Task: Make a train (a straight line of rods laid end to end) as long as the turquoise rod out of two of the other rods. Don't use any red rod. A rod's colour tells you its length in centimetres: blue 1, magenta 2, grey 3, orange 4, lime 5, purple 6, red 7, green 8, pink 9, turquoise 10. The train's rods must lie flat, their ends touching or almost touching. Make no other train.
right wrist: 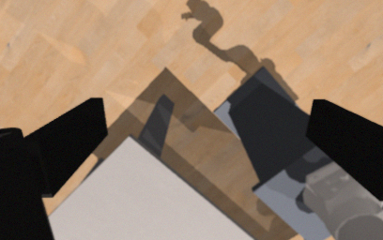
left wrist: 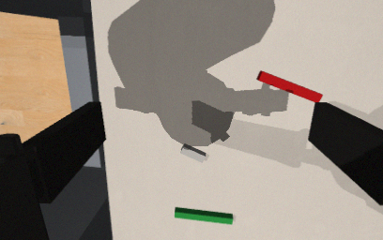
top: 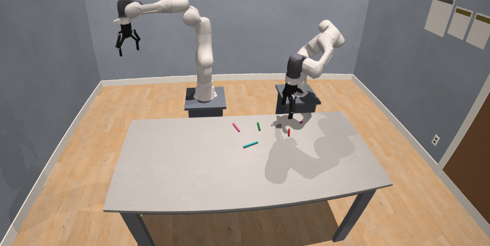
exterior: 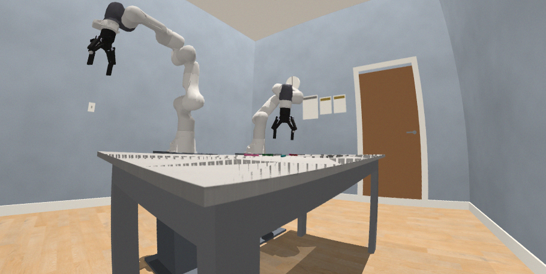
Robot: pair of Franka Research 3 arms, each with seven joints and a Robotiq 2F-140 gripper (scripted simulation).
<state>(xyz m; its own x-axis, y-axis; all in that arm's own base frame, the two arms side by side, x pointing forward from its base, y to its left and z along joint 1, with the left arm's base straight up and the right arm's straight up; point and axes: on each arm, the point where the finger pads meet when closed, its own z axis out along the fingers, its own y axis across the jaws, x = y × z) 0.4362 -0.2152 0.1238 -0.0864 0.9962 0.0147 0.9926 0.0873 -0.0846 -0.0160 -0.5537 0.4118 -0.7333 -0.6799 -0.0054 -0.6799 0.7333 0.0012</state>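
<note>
Now: left hand 13 cm to the right of the magenta rod, 12 cm above it and 2 cm past it. The rest, counted from my left hand: grey rod (12 cm below, 8 cm to the right, 2 cm behind); then green rod (18 cm to the right, 12 cm below); then red rod (12 cm below, 9 cm ahead, 1 cm to the left).
</note>
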